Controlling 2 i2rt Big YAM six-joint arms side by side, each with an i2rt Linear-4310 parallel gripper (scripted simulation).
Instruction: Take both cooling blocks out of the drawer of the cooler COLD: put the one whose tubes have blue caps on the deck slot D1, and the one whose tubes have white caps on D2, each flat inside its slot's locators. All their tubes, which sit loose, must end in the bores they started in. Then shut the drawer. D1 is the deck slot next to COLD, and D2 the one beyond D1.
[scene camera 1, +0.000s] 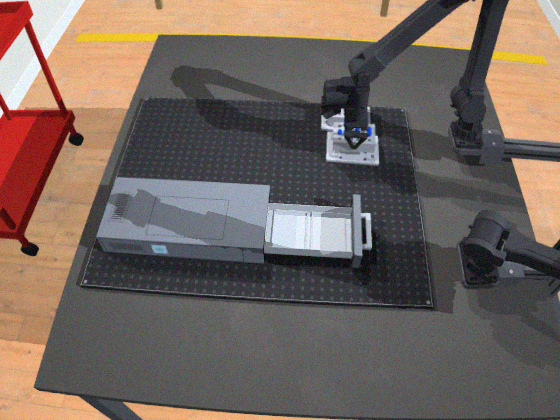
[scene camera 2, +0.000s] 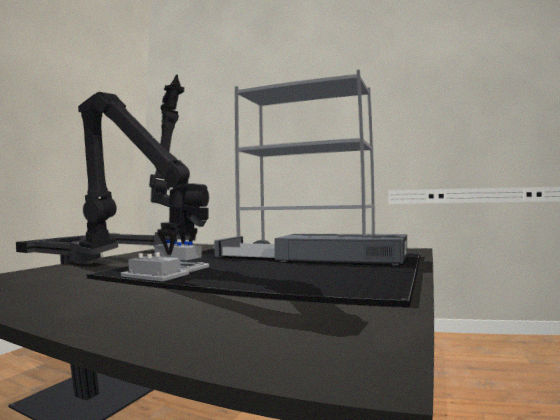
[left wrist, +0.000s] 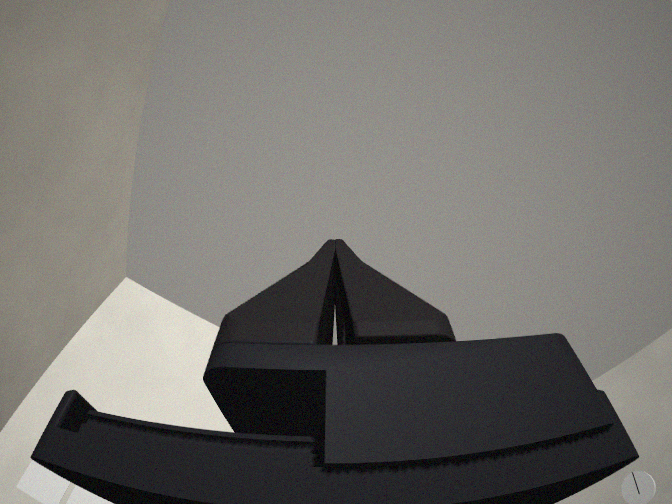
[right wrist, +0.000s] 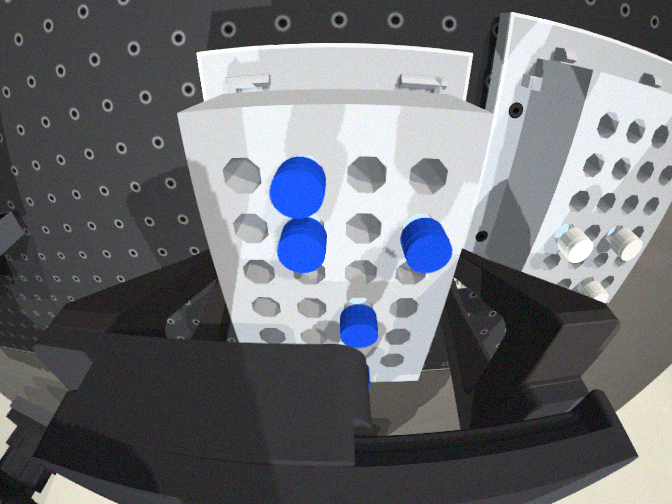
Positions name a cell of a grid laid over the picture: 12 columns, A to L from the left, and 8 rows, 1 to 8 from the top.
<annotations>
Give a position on a slot D1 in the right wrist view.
At F2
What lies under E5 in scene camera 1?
A cooler COLD.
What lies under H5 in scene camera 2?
A cooler COLD.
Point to the right gripper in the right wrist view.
F4
</annotations>
